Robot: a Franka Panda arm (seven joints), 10 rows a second.
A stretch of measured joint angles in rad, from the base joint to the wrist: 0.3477, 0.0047, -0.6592, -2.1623, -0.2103, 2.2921, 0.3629; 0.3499, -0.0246, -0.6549, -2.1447, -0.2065, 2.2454, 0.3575; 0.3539, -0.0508, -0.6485, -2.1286, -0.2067, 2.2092, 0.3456; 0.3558, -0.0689, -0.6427, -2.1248, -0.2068, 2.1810, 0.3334; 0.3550, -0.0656, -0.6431, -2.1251, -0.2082, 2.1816, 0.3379; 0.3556, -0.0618, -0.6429, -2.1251, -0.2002, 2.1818, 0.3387; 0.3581, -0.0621, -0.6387, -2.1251, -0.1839, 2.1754, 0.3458; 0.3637, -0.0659, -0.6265, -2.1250, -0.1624, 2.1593, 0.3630
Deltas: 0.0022, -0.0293, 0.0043, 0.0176, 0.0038, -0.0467, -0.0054; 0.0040, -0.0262, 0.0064, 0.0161, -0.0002, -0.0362, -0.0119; 0.0019, -0.0181, 0.0058, 0.0038, -0.0001, -0.0282, -0.0122; -0.0008, 0.0033, -0.0004, -0.0003, -0.0014, 0.0006, 0.0045; 0.0006, 0.0038, 0.0002, 0.0000, 0.0080, 0.0002, 0.0008; 0.0025, -0.0003, 0.0042, 0.0000, 0.0163, -0.0064, 0.0071; 0.0056, -0.0038, 0.0122, 0.0001, 0.0215, -0.0161, 0.0172
